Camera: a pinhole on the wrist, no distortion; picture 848 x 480 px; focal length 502.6 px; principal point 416.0 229.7 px. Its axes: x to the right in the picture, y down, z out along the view. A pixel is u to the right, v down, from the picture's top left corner.
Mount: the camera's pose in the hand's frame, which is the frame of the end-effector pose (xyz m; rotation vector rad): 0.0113 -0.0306 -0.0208 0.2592 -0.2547 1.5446
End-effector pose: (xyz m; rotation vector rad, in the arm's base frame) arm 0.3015 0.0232 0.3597 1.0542 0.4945 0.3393
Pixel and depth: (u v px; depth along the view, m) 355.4 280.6 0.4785
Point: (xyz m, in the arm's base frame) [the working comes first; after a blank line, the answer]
In the camera's frame: -0.0577 0.0485 0.4785

0.5011 -0.4109 0.3220
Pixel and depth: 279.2 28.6 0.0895
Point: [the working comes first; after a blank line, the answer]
In the camera's frame: -0.0244 -0.0358 0.0895

0.3738 -0.0331 0.2980
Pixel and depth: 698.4 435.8 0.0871
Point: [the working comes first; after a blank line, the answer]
In the camera's frame: 0.0489 0.0357 0.0871

0.3238 -0.0514 0.3855
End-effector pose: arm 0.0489 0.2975 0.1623 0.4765 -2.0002 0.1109
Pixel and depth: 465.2 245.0 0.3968
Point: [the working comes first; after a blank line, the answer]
In the camera's frame: 0.0388 0.0121 0.3968

-0.2137 0.0827 -0.0239
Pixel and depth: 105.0 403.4 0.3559
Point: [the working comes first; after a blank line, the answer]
In the camera's frame: -0.2202 0.1230 0.3559

0.0202 -0.0627 -0.0966
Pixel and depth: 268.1 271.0 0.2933
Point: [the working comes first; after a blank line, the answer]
In the camera's frame: -0.0863 0.0241 0.2933

-0.0602 0.0475 0.0176
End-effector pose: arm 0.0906 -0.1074 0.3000 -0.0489 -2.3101 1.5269
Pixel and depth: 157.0 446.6 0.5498
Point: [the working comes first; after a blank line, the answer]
In the camera's frame: -0.2833 0.2373 0.5498

0.2529 -0.7161 0.5175
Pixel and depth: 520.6 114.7 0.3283
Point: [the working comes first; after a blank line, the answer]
In the camera's frame: 0.0683 -0.0751 0.3283

-0.0788 -0.3921 0.2823
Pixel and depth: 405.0 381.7 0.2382
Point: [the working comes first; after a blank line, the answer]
In the camera's frame: -0.0052 0.0720 0.2382

0.1007 -0.3466 0.3125
